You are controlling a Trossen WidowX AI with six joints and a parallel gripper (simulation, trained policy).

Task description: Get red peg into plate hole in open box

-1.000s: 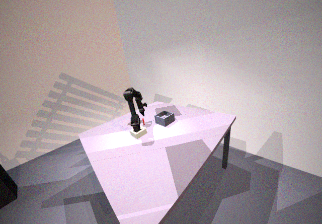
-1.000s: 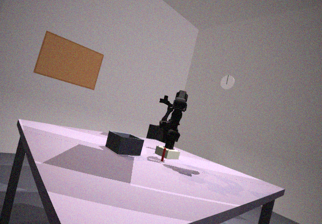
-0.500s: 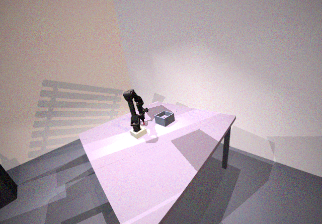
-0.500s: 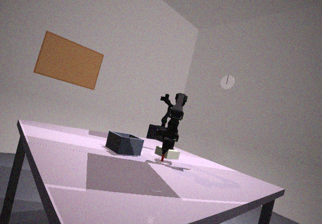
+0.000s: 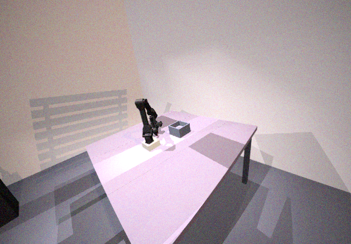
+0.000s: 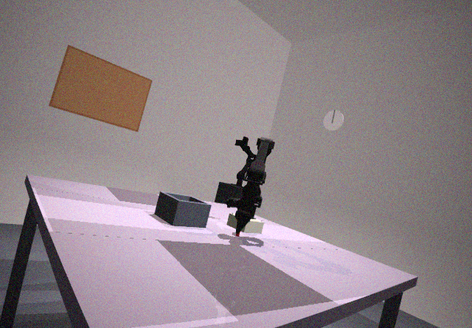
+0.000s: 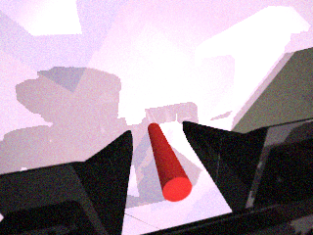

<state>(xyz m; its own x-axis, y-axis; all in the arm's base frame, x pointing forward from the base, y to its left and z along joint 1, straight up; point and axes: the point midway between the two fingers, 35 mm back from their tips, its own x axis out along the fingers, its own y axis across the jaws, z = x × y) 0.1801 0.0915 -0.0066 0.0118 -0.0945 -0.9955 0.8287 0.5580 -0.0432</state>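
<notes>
The light plate is 150 mm ahead of my gripper tip, 190 mm to the right of it and 30 mm above it. The rest, counted from my gripper tip: dark grey box: 150 mm ahead, 190 mm to the right, 10 mm above; red peg: 20 mm above.
</notes>
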